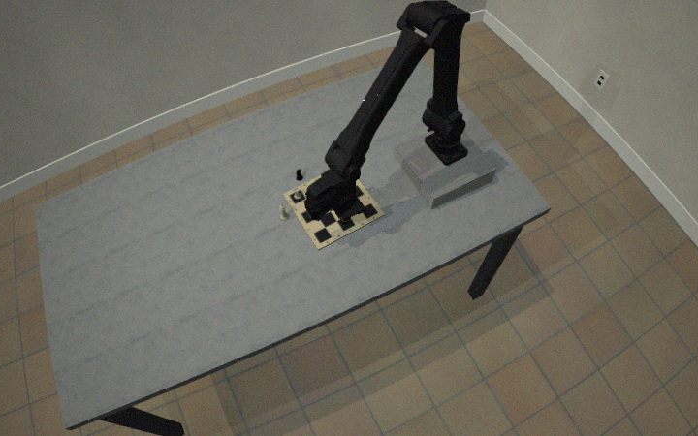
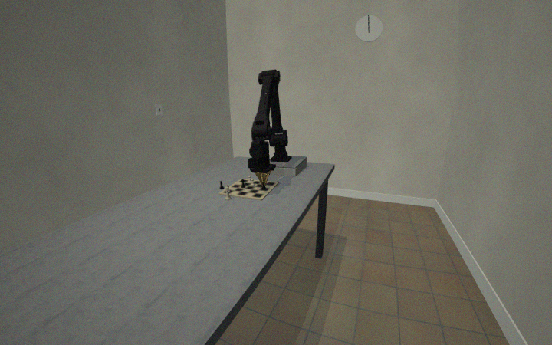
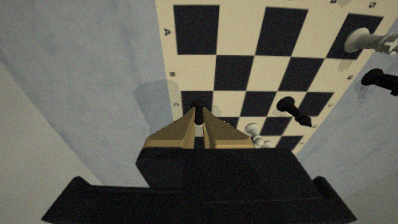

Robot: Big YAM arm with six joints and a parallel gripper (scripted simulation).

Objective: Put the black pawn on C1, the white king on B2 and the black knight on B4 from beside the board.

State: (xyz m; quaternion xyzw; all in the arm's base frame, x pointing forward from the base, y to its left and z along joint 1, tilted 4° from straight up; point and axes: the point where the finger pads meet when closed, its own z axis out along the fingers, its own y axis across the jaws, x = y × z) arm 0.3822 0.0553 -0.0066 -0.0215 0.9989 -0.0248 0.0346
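Now: hand right at the black pawn. The rest, counted from my hand: chessboard: 7 cm to the right, 3 cm below; white king: 14 cm ahead, 11 cm to the right; black chess piece: 1 cm ahead, 11 cm to the right.
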